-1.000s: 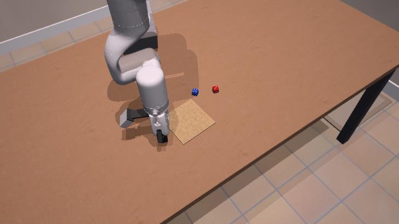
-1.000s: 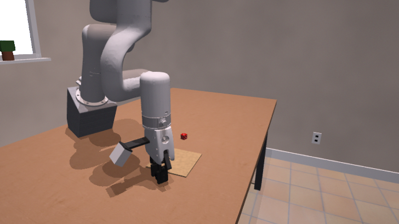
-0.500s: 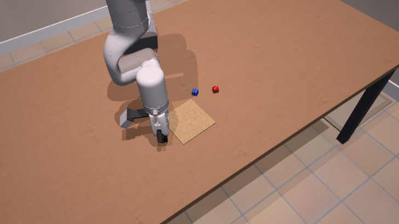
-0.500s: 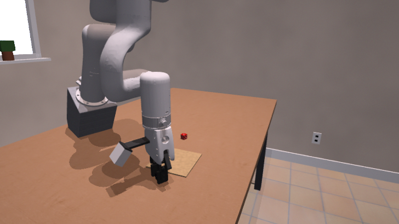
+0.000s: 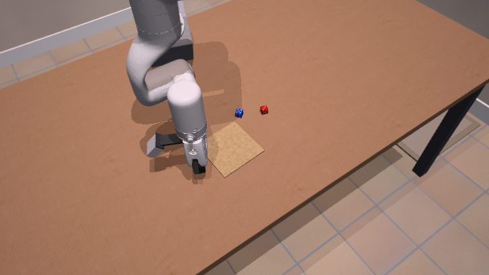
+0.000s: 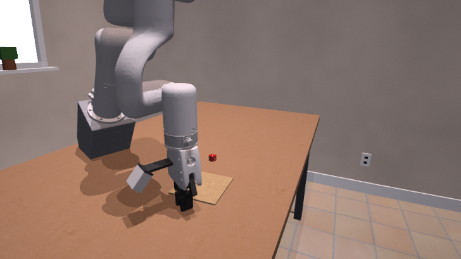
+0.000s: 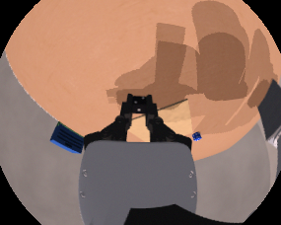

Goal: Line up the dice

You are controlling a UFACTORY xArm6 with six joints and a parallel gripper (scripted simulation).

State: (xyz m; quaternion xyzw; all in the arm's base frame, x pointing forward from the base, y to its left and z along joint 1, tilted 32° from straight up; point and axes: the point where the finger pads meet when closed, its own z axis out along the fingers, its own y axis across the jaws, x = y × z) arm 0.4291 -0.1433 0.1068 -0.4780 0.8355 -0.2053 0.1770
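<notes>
The black die is 10 mm below my hand. The rest, counted from my hand: red die: 50 mm behind, 270 mm to the left, 10 mm below; then tan mat: 100 mm to the left, 20 mm below; then blue die: 80 mm behind, 200 mm to the left, 10 mm below.
</notes>
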